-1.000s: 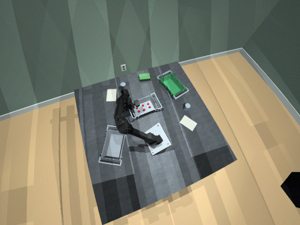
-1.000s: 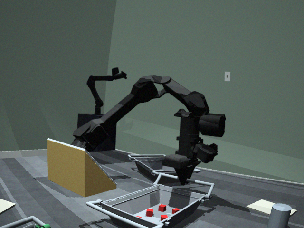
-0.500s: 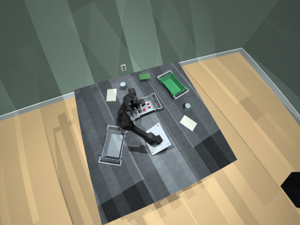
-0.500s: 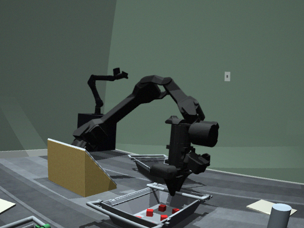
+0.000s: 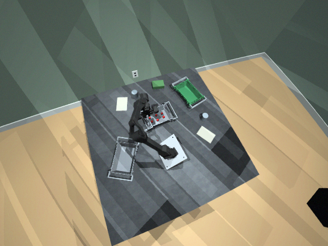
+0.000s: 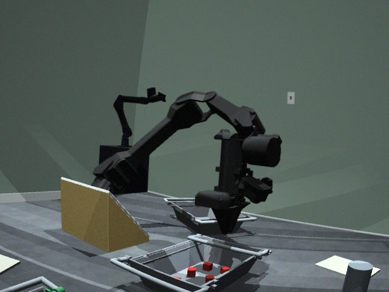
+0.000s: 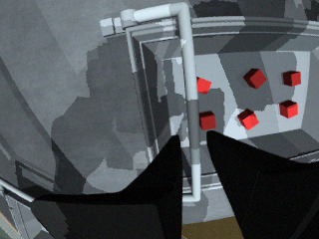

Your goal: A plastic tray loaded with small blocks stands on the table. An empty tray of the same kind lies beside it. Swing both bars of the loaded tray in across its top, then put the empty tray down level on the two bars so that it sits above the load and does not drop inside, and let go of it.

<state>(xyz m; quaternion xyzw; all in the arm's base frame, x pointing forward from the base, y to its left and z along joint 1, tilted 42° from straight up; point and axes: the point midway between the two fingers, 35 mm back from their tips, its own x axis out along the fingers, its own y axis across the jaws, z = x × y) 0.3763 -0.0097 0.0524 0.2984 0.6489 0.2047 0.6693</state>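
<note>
My gripper tip is 330 mm to the right of the grey tray, 210 mm past it and 50 mm above it. Also, from my gripper tip: green block (310 mm ahead, 290 mm to the right, 70 mm below).
</note>
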